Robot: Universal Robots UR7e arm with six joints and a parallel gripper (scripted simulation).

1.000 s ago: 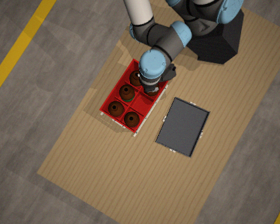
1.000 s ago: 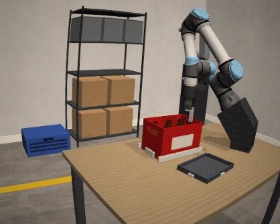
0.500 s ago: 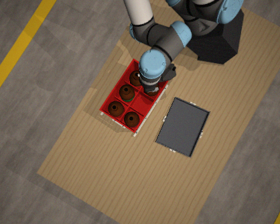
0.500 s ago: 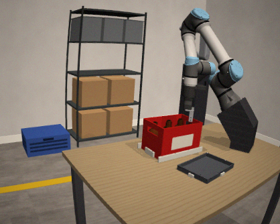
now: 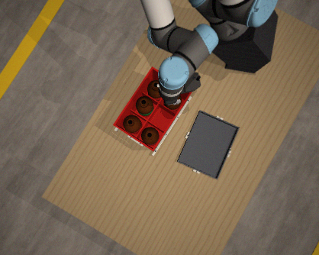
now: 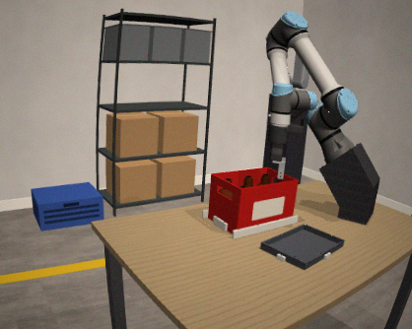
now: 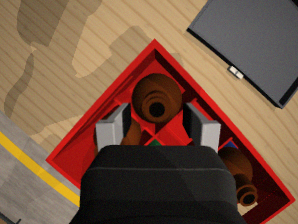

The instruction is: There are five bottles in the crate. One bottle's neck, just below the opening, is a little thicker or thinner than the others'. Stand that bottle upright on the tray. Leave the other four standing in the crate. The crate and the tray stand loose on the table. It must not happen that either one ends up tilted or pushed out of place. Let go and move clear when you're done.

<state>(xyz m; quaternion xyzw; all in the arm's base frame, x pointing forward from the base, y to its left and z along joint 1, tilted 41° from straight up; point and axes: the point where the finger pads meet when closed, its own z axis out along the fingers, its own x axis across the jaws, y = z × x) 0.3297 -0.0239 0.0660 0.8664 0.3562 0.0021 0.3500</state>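
My hand is 110 mm above the red crate, 80 mm short of it and 50 mm to the left of it. Also, from my hand: dark grey tray 230 mm to the left, 190 mm below, 90 mm ahead.
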